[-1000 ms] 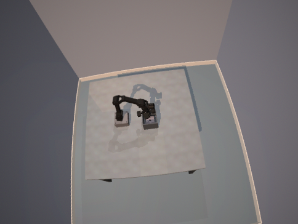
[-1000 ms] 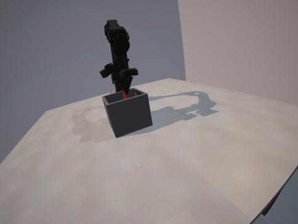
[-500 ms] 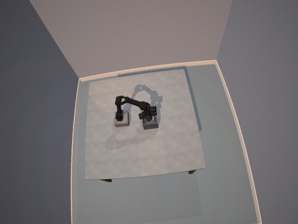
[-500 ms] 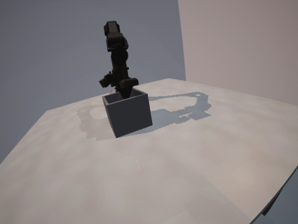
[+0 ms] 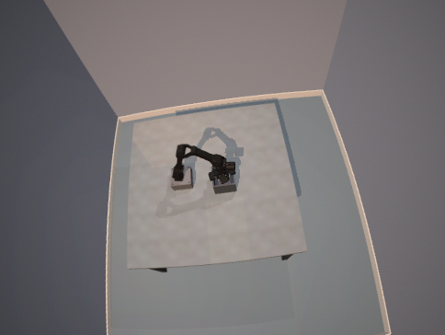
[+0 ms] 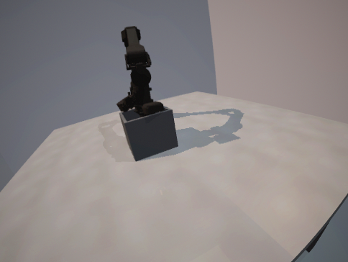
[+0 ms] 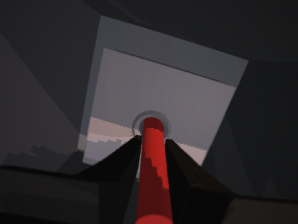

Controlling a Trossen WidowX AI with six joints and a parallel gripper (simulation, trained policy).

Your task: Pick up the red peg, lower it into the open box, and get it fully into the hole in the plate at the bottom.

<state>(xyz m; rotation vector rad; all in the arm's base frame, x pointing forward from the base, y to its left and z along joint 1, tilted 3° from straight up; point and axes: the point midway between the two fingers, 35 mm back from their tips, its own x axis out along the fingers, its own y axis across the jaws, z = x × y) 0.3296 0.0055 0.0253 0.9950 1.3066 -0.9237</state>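
The red peg lies 10 mm above my gripper tip. Round my gripper tip: holed plate (20 mm below).
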